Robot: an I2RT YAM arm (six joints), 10 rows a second.
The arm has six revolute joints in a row. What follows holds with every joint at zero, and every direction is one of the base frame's. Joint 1 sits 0.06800 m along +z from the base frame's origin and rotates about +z. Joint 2 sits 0.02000 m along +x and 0.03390 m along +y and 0.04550 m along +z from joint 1 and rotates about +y. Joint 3 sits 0.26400 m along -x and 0.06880 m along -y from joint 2 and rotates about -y. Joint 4 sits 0.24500 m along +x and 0.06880 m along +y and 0.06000 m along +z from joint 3 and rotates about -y. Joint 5 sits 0.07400 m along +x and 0.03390 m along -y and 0.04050 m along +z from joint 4 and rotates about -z. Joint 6 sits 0.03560 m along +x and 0.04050 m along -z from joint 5 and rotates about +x. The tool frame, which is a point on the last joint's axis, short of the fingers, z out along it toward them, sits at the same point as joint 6; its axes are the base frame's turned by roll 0.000, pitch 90.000 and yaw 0.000 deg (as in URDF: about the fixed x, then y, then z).
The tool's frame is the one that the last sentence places.
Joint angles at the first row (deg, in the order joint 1, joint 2, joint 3, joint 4, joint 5, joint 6):
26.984, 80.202, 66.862, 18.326, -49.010, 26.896
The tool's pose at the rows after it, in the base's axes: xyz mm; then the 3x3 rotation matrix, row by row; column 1 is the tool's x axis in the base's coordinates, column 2 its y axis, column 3 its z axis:
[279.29 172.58 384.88], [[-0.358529 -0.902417 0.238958], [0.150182 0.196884 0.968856], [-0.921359 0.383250 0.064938]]
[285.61 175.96 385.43], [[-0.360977 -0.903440 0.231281], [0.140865 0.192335 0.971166], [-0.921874 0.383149 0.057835]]
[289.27 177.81 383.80], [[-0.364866 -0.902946 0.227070], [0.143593 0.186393 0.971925], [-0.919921 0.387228 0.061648]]
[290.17 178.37 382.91], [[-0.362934 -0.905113 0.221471], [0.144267 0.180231 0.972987], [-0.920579 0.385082 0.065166]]
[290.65 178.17 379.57], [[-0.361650 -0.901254 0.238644], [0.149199 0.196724 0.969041], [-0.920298 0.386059 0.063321]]
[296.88 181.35 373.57], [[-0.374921 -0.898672 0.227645], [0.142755 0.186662 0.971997], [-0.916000 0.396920 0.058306]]
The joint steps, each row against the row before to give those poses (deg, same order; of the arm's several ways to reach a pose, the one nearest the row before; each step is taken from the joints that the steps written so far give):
0.036, 0.663, 0.491, 0.865, 0.024, -0.019
-0.011, 1.602, 1.708, -0.678, -0.497, -0.421
-0.019, 0.933, 0.305, 0.994, -0.248, 0.553
-0.006, 0.278, -0.088, 0.717, -0.316, 0.162
0.001, -0.029, -0.687, 0.379, 1.000, -0.221
-0.047, 1.628, 0.246, 1.016, -0.718, 0.436

